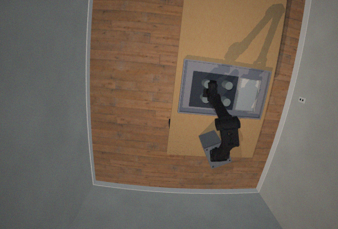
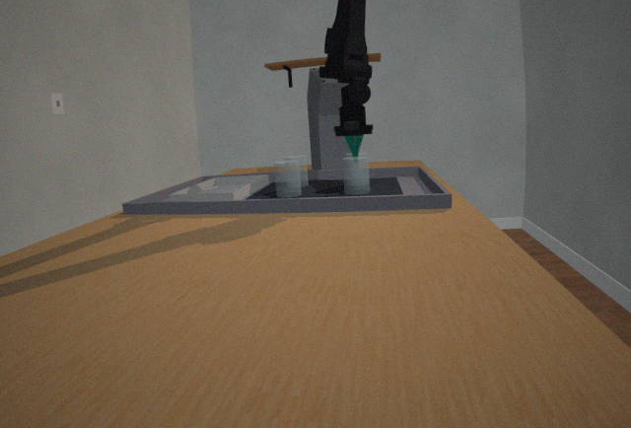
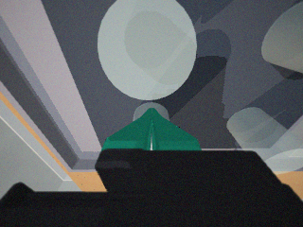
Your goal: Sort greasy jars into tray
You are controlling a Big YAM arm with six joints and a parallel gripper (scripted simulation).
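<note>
The dark drying mat lies 2 cm behind my hand, 8 cm to the right of it and 8 cm below it. Also, from my hand: pale tray 7 cm behind, 40 cm to the right, 8 cm below; then rimmed steel table top 2 cm behind, 19 cm to the right, 8 cm below.
</note>
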